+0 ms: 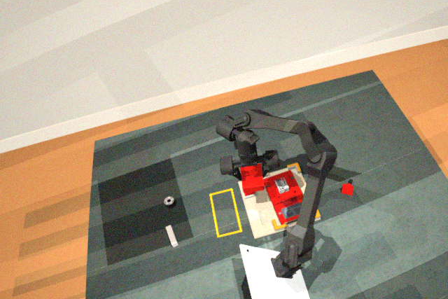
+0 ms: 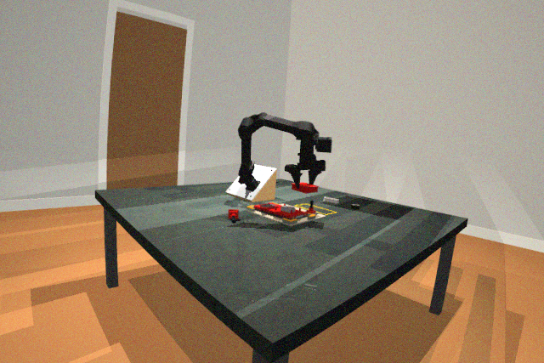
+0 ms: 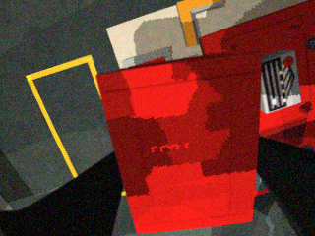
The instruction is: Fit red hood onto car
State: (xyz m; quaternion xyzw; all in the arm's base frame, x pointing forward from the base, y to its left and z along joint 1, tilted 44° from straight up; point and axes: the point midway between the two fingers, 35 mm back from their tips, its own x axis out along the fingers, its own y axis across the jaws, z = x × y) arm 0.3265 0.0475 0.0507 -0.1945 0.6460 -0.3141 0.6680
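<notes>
My gripper tip is now 90 mm to the left of the engine block and 90 mm above it. From my gripper tip the other things lie so: red hood: right at my gripper tip; cream jig plate: 100 mm below, 80 mm to the right, 30 mm behind; white bar: 320 mm to the left, 100 mm below, 60 mm behind.
</notes>
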